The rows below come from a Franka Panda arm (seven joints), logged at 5 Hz.
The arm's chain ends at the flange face. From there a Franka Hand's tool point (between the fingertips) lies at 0.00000 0.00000 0.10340 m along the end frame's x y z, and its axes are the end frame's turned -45 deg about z.
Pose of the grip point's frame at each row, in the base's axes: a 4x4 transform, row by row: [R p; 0 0 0 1], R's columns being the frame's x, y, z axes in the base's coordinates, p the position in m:
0.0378, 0.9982, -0.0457, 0.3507; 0.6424, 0.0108, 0.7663, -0.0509; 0.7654, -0.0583, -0.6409, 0.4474; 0, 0, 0, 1
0.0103, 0.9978, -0.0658, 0.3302; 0.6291, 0.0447, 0.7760, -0.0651; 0.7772, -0.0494, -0.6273, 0.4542; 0, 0, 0, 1
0.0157, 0.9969, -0.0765, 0.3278; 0.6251, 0.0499, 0.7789, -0.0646; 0.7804, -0.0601, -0.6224, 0.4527; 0, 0, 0, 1
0.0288, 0.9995, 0.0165, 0.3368; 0.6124, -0.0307, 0.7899, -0.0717; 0.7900, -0.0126, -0.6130, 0.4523; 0, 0, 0, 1
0.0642, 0.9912, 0.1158, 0.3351; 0.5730, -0.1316, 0.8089, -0.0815; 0.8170, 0.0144, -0.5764, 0.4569; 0, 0, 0, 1
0.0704, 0.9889, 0.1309, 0.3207; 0.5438, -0.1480, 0.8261, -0.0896; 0.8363, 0.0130, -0.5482, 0.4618; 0, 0, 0, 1
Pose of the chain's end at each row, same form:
0.7326, 0.6791, -0.0457, 0.3554; 0.4619, -0.4466, 0.7663, -0.1301; 0.5000, -0.5824, -0.6409, 0.5137; 0, 0, 0, 1
0.7128, 0.6983, -0.0658, 0.3370; 0.4764, -0.4132, 0.7760, -0.1453; 0.5146, -0.5845, -0.6273, 0.5191; 0, 0, 0, 1
0.7160, 0.6938, -0.0765, 0.3357; 0.4773, -0.4067, 0.7789, -0.1451; 0.5093, -0.5943, -0.6224, 0.5171; 0, 0, 0, 1
0.7271, 0.6864, 0.0165, 0.3351; 0.4113, -0.4547, 0.7899, -0.1534; 0.5497, -0.5675, -0.6130, 0.5157; 0, 0, 0, 1
0.7463, 0.6555, 0.1158, 0.3231; 0.3121, -0.4982, 0.8089, -0.1651; 0.5879, -0.5675, -0.5764, 0.5165; 0, 0, 0, 1
0.7490, 0.6495, 0.1309, 0.3072; 0.2799, -0.4892, 0.8261, -0.1750; 0.6005, -0.5822, -0.5482, 0.5185; 0, 0, 0, 1

